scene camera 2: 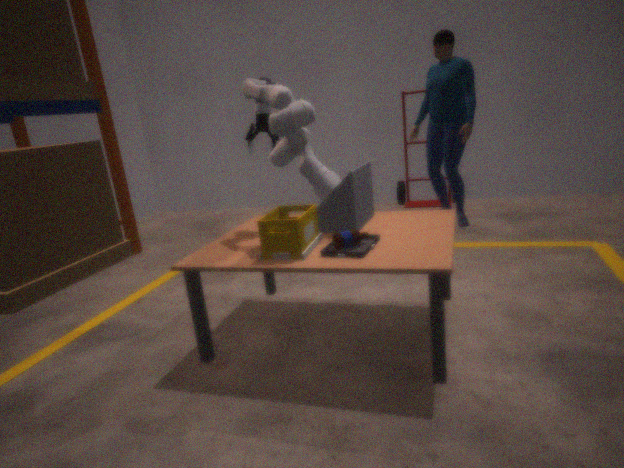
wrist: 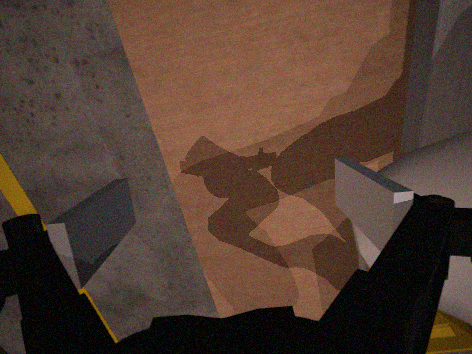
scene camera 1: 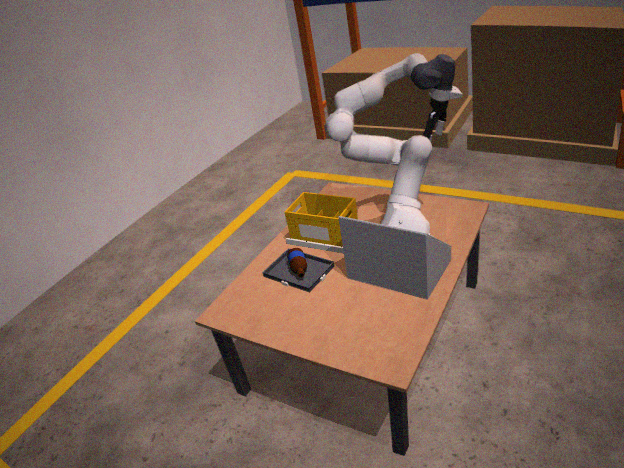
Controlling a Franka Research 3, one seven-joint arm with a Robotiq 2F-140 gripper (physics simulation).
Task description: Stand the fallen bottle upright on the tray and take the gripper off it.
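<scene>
The brown bottle with a blue band (scene camera 1: 297,261) (scene camera 2: 346,238) lies on its side on the dark tray (scene camera 1: 308,288) (scene camera 2: 372,244). In the scene camera 1 view its narrow end points toward the tray's near edge. My gripper (wrist: 232,191) (scene camera 1: 433,131) is open and empty. It hangs high up at the far end of the table, well away from the bottle and the tray. In the scene camera 2 view the gripper (scene camera 2: 262,143) is at the upper left, above and behind the crate. The bottle and the tray do not show in the wrist view.
A yellow crate (scene camera 1: 313,233) (scene camera 2: 274,242) stands beside the tray, with a white strip (scene camera 1: 313,245) between them. A grey panel (scene camera 1: 385,259) (scene camera 2: 355,201) stands between the tray and the arm's base. A person (scene camera 2: 448,95) stands beyond the table by a red hand truck (scene camera 2: 404,123).
</scene>
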